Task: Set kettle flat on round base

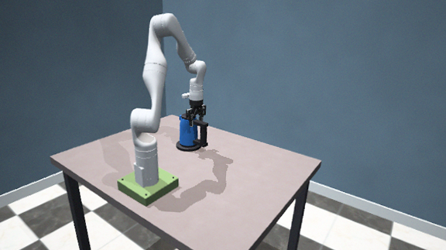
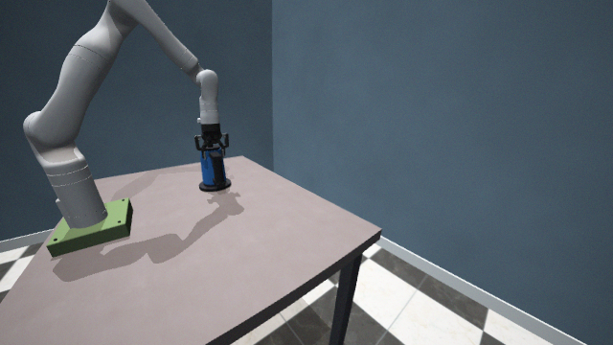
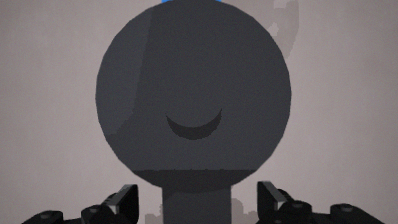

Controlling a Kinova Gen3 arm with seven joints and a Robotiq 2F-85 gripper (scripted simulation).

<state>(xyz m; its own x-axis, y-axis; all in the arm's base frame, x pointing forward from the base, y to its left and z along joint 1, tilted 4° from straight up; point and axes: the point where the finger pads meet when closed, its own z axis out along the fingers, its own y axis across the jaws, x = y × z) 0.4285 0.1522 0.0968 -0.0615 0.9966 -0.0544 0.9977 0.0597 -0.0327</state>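
My hand is 30 mm to the right of the blue kettle and 50 mm above it. Also, from my hand: round black base (60 mm to the left, 150 mm below).
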